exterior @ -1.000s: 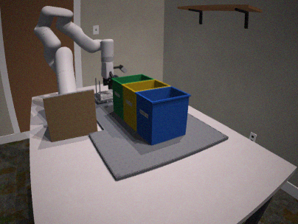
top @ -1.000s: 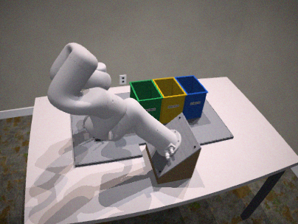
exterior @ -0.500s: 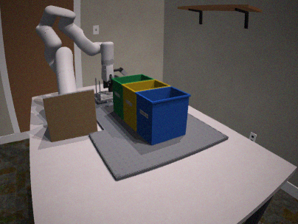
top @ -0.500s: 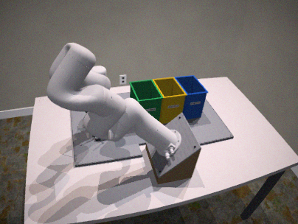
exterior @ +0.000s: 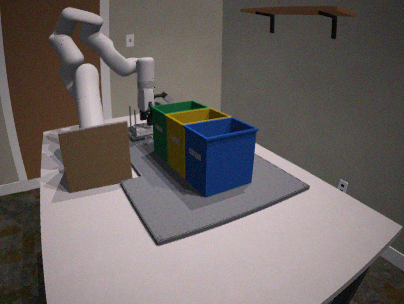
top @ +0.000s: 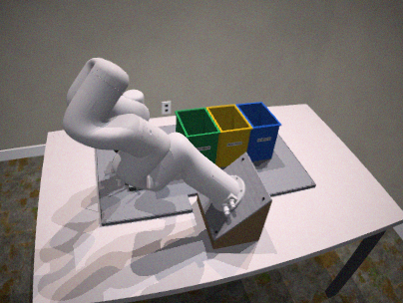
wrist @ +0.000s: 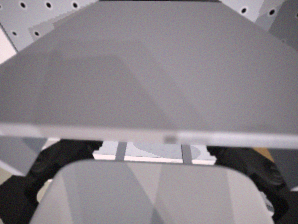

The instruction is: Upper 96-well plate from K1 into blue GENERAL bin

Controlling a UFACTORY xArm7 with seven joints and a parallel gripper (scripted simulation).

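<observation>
The white 96-well plate is 30 mm below my hand. From my hand the other things lie so: blue bin: 500 mm to the right, 100 mm ahead, 20 mm above; yellow bin: 370 mm to the right, 90 mm ahead, 20 mm above; green bin: 240 mm to the right, 70 mm ahead, 20 mm above.
</observation>
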